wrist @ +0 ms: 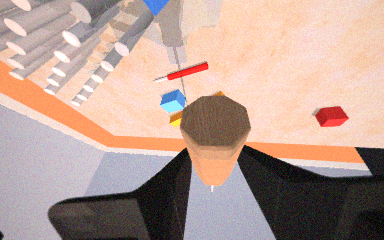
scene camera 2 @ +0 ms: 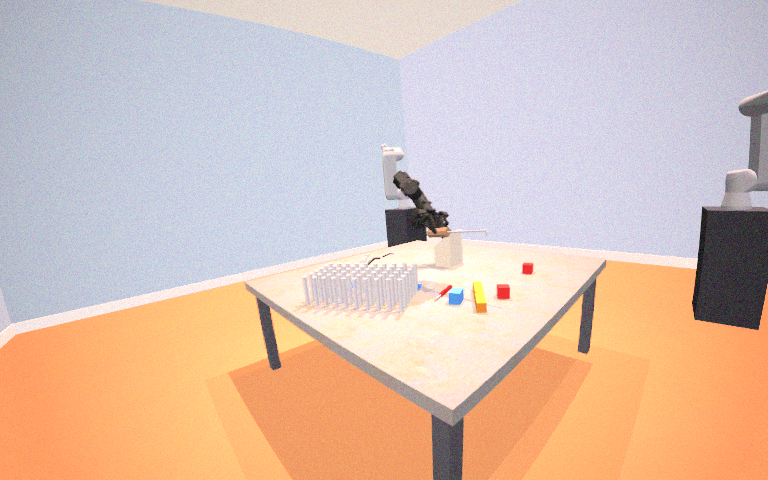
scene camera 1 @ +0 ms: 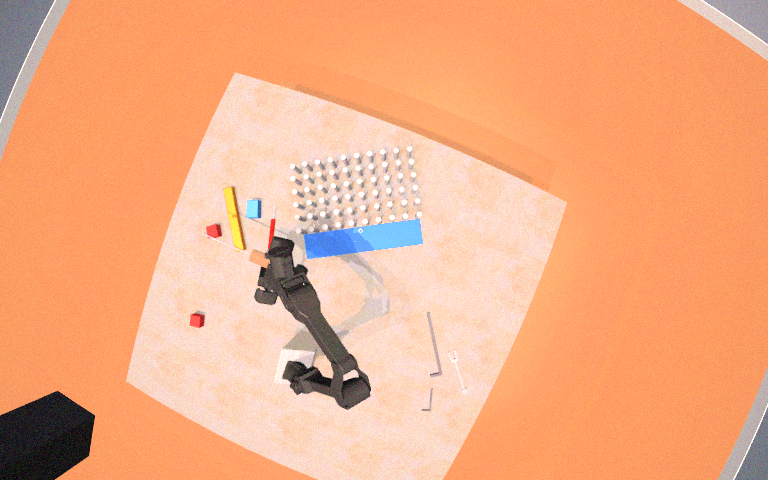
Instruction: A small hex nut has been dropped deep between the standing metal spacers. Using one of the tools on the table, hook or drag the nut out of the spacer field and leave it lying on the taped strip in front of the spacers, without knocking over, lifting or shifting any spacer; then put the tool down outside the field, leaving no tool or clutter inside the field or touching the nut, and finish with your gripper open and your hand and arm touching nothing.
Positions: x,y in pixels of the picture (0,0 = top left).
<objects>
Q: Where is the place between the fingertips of the gripper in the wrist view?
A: At 212,149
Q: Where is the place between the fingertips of the gripper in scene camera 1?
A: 264,259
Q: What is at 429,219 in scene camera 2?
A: The gripper.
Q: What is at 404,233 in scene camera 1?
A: A blue taped strip.
</objects>
